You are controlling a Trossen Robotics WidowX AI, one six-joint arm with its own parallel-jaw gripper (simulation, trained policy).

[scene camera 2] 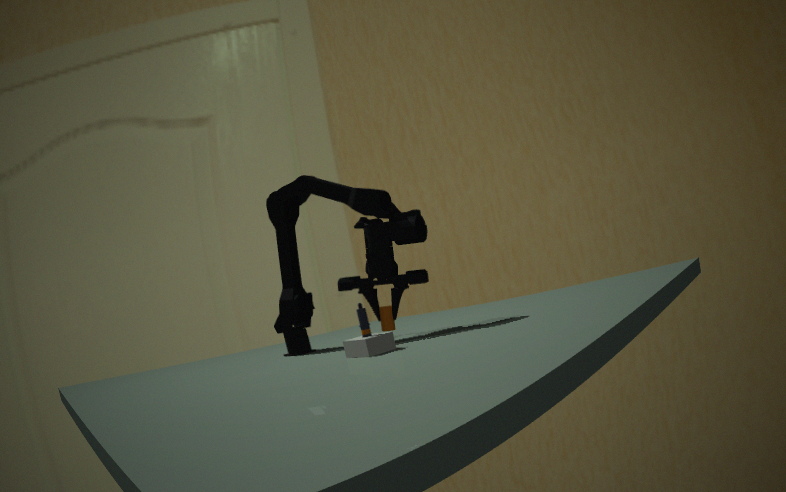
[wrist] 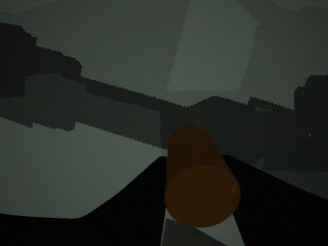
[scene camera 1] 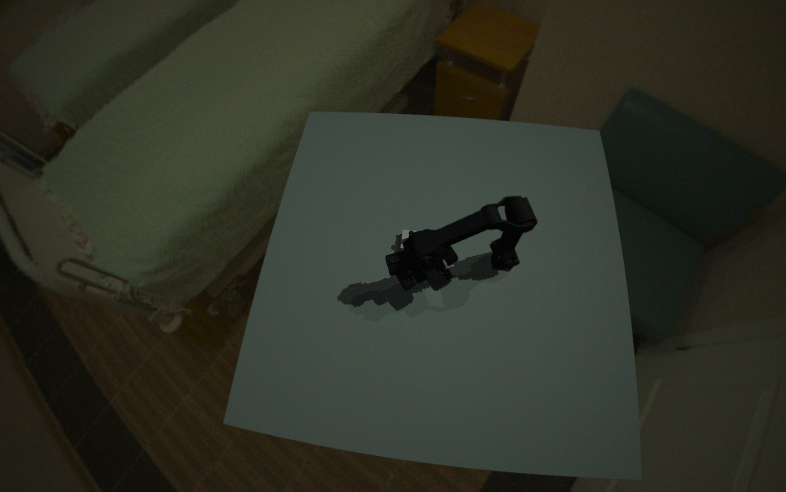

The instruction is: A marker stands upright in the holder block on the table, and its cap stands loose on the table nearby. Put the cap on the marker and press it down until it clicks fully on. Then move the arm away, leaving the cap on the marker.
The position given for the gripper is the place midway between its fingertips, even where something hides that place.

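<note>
The gripper [scene camera 2: 387, 320] can be seen together with a holder block [scene camera 2: 373, 346]. Further views of the gripper are [wrist: 193, 163] and [scene camera 1: 428, 273].
</note>
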